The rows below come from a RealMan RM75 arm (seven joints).
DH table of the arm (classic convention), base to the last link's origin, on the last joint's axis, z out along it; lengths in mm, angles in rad. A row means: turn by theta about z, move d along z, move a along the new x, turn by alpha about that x. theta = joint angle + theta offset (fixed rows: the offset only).
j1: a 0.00, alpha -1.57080, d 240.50, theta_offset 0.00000
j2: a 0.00, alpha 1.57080, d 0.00, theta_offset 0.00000
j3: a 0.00, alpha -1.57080, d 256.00, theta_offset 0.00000
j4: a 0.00, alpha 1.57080, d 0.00, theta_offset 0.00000
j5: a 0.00, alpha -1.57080, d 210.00, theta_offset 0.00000
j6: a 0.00, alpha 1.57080, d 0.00, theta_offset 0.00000
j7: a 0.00, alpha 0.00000, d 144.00, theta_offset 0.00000
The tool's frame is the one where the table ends.
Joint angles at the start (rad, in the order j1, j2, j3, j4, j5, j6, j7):
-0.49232, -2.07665, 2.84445, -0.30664, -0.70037, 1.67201, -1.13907
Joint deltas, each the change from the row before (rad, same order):
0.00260, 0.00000, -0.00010, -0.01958, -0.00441, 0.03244, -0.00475
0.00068, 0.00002, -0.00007, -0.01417, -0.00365, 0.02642, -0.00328
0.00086, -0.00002, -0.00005, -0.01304, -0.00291, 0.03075, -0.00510
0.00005, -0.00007, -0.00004, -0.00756, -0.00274, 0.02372, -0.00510
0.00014, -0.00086, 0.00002, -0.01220, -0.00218, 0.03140, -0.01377
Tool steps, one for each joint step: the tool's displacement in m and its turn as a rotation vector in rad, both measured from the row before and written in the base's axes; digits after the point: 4 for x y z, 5 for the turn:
0.0003, -0.0024, 0.0049, 0.00573, -0.00611, -0.01511
0.0009, -0.0016, 0.0037, 0.00422, -0.00597, -0.01469
0.0016, -0.0021, 0.0036, 0.00157, -0.01024, -0.01769
0.0018, -0.0015, 0.0024, -0.00001, -0.01101, -0.01433
0.0021, -0.0023, 0.0030, -0.00541, -0.01695, -0.01521

